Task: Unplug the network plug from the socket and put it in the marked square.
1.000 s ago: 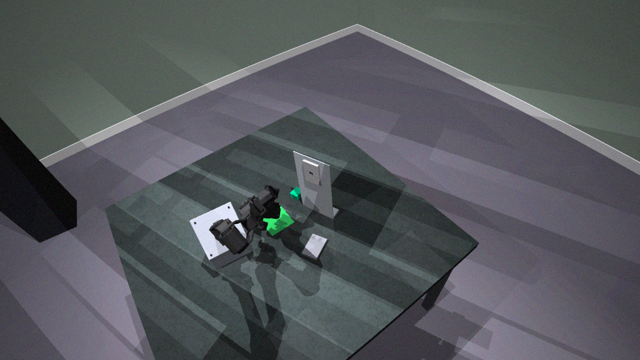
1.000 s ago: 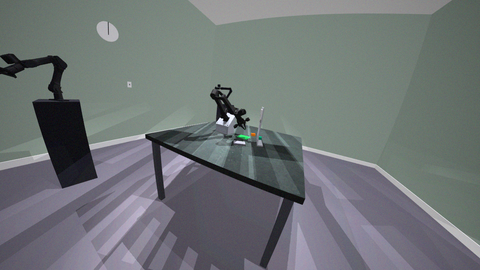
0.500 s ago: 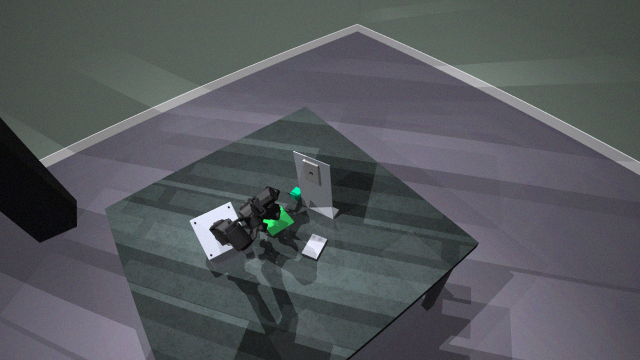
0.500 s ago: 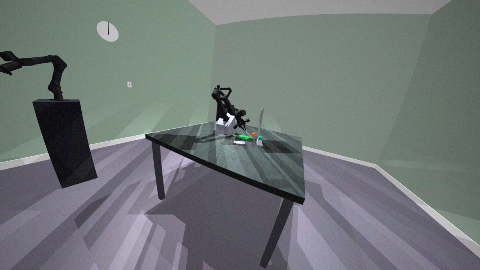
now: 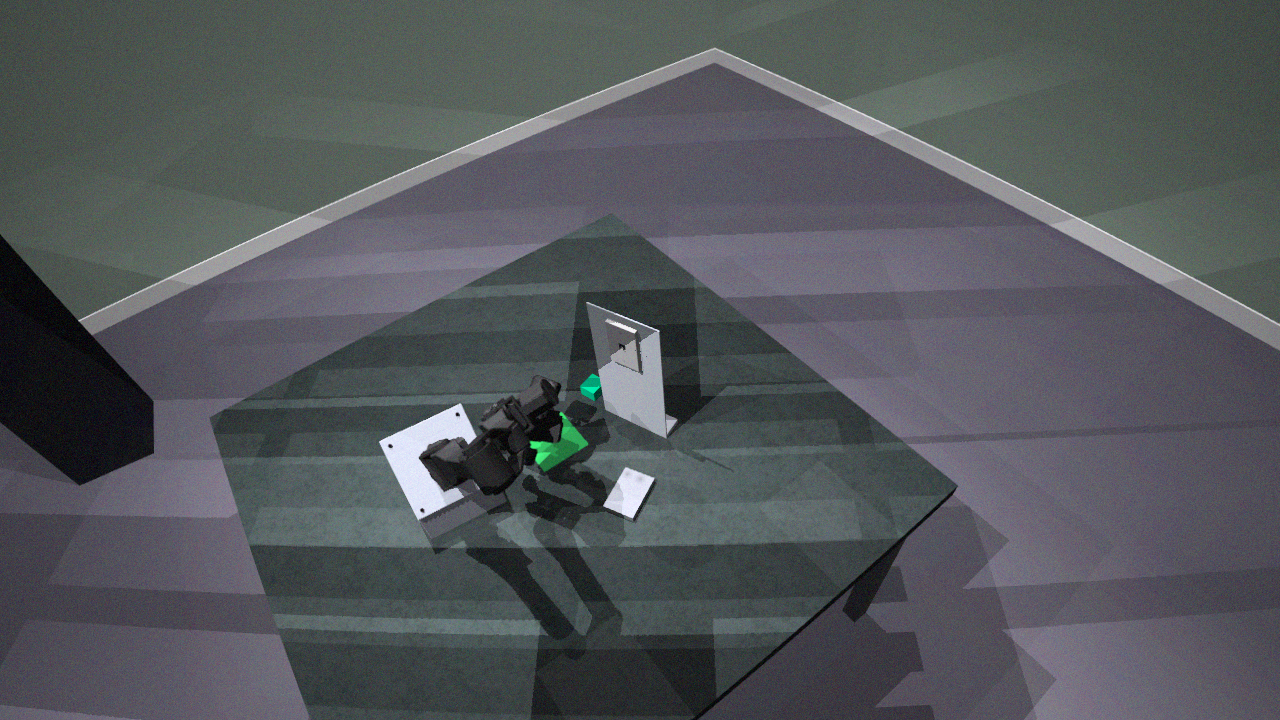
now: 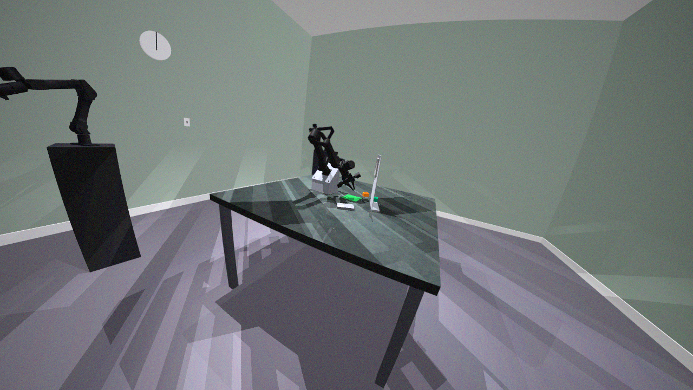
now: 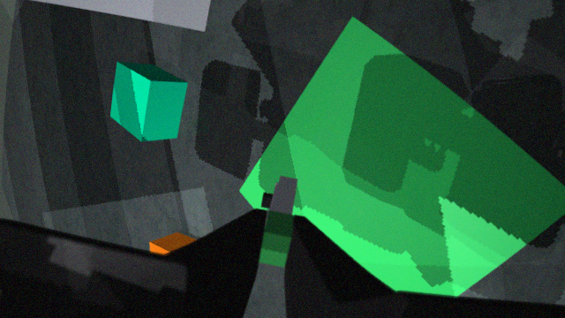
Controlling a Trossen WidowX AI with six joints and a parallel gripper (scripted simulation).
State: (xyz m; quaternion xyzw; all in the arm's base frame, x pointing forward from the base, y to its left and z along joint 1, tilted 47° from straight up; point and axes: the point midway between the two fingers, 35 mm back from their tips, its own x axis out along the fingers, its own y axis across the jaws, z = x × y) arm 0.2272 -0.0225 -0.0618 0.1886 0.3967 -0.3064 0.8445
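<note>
The green marked square lies 1 cm behind my gripper tip and 6 cm below it. Round my gripper tip: teal block: 14 cm ahead, 8 cm to the left, 5 cm below; network plug: right at my gripper tip; orange cube: 3 cm ahead, 15 cm to the left, 5 cm below.
</note>
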